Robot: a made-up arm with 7 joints. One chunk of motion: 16 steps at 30 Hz.
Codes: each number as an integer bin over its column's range. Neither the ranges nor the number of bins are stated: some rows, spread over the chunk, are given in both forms.
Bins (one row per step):
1: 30 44 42 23 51 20 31
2: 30 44 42 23 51 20 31
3: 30 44 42 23 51 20 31
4: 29 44 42 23 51 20 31
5: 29 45 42 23 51 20 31
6: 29 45 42 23 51 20 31
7: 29 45 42 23 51 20 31
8: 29 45 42 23 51 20 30
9: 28 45 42 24 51 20 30
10: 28 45 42 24 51 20 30
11: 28 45 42 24 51 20 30
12: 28 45 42 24 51 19 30
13: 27 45 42 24 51 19 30
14: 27 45 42 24 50 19 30
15: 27 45 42 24 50 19 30
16: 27 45 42 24 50 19 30
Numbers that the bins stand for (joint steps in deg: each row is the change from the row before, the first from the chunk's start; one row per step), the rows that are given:
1: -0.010 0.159 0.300 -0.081 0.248 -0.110 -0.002
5: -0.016 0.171 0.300 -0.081 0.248 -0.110 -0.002
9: -0.022 0.171 0.300 -0.071 0.248 -0.110 -0.005
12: -0.022 0.171 0.300 -0.071 0.248 -0.119 -0.005
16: -0.029 0.171 0.300 -0.071 0.235 -0.119 -0.005
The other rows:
2: -0.010 0.159 0.300 -0.081 0.248 -0.110 -0.002
3: -0.010 0.159 0.300 -0.081 0.248 -0.110 -0.002
4: -0.016 0.159 0.300 -0.081 0.248 -0.110 -0.002
6: -0.016 0.171 0.300 -0.081 0.248 -0.110 -0.002
7: -0.016 0.171 0.300 -0.081 0.248 -0.110 -0.002
8: -0.016 0.171 0.300 -0.081 0.248 -0.110 -0.005
10: -0.022 0.171 0.300 -0.071 0.248 -0.110 -0.005
11: -0.022 0.171 0.300 -0.071 0.248 -0.110 -0.005
13: -0.029 0.171 0.300 -0.071 0.248 -0.119 -0.005
14: -0.029 0.171 0.300 -0.071 0.235 -0.119 -0.005
15: -0.029 0.171 0.300 -0.071 0.235 -0.119 -0.005

